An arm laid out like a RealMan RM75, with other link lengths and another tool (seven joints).
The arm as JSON. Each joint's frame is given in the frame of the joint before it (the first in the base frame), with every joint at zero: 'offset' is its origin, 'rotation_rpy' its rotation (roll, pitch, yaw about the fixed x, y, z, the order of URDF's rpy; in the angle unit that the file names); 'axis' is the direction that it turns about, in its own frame. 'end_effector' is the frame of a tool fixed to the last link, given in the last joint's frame.
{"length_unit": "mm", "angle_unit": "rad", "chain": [
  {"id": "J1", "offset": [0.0, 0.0, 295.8], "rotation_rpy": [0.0, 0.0, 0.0], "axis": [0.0, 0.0, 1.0]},
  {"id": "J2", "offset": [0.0, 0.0, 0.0], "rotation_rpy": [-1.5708, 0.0, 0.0], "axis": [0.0, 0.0, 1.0]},
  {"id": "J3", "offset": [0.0, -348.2, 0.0], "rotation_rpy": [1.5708, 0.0, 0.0], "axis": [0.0, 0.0, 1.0]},
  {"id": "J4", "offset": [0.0, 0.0, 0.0], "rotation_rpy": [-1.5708, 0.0, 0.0], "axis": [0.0, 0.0, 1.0]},
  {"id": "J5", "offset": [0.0, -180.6, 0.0], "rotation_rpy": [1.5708, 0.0, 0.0], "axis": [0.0, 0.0, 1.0]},
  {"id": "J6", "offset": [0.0, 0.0, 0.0], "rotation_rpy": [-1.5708, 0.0, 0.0], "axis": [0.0, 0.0, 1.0]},
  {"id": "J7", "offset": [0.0, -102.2, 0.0], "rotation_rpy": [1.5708, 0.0, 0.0], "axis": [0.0, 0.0, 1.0]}
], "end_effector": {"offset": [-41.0, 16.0, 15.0], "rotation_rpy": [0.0, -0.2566, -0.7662]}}
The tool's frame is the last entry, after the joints.
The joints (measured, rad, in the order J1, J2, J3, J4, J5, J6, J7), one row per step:
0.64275 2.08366 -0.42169 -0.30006 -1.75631 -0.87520 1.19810
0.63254 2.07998 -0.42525 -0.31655 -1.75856 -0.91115 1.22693
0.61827 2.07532 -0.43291 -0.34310 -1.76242 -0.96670 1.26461
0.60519 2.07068 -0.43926 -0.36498 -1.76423 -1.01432 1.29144
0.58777 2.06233 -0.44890 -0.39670 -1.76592 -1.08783 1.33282
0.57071 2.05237 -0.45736 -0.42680 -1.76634 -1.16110 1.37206
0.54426 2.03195 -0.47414 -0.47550 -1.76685 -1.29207 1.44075
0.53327 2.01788 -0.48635 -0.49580 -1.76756 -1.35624 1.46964
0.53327 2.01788 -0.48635 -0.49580 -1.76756 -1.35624 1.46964
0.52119 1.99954 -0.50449 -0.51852 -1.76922 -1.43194 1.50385
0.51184 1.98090 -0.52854 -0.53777 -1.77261 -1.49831 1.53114
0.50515 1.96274 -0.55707 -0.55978 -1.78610 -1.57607 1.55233
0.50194 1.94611 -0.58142 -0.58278 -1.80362 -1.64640 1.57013
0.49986 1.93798 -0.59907 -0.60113 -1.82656 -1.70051 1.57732
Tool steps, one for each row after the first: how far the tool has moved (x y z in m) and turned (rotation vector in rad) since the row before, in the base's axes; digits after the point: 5 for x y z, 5 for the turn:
0.00090 -0.00257 0.00547 -0.00107 0.02617 0.01181
0.00014 -0.00404 0.00748 -0.00521 0.03272 0.02511
0.00043 -0.00406 0.00641 -0.00505 0.02389 0.02299
-0.00022 -0.00582 0.00991 -0.01150 0.03651 0.03729
-0.00003 -0.00617 0.01026 -0.01394 0.03386 0.03727
-0.00118 -0.01110 0.01752 -0.03845 0.05479 0.06953
-0.00085 -0.00534 0.00875 -0.02574 0.01753 0.03835
0.00000 0.00000 0.00000 0.00000 0.00000 0.00000
-0.00117 -0.00644 0.00996 -0.03812 0.01590 0.04585
-0.00152 -0.00568 0.00805 -0.04325 0.00368 0.04430
-0.00343 -0.00675 0.00605 -0.05951 -0.00718 0.05921
-0.00359 -0.00571 0.00545 -0.05769 -0.01377 0.05449
-0.00284 -0.00535 0.00124 -0.05079 -0.01712 0.04325

